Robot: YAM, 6 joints.
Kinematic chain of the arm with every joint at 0, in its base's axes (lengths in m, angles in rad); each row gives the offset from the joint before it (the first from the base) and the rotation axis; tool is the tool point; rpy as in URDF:
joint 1: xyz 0 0 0.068 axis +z
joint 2: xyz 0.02 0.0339 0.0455 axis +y
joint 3: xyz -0.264 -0.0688 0 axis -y
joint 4: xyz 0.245 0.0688 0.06 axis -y
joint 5: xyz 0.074 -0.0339 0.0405 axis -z
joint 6: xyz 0.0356 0 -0.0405 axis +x
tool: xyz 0 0 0 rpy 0 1.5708 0
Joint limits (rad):
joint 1: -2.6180..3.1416
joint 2: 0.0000..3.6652
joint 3: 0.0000..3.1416
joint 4: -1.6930..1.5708
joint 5: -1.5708..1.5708
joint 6: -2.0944..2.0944
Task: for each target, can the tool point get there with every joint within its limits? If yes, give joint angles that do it. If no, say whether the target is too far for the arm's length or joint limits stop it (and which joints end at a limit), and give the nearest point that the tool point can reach.
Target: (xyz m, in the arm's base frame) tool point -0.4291 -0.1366 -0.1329
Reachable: no: joint limits stop it (at a limit: joint 1) | nearest point -0.3988 -0.1891 -0.1329 | short by 0.061 m
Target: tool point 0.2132 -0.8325 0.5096
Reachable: no: too far | nearest point 0.1454 -0.5677 0.3806 | short by 0.302 m
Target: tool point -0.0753 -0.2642 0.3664
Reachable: yes | joints -1.7585 1.2177 1.1164 -0.2017 0.7662 -0.6736
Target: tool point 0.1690 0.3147 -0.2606
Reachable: yes | joints 1.0049 3.2835 1.8008 -0.1529 -0.8222 -0.6988
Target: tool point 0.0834 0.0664 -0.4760
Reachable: no: joint limits stop it (at a limit: joint 2) | nearest point 0.1106 0.0880 -0.3641 | short by 0.117 m
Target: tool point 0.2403 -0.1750 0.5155
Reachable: yes | joints -0.5473 1.6478 2.2460 -1.1078 0.7539 -0.4951
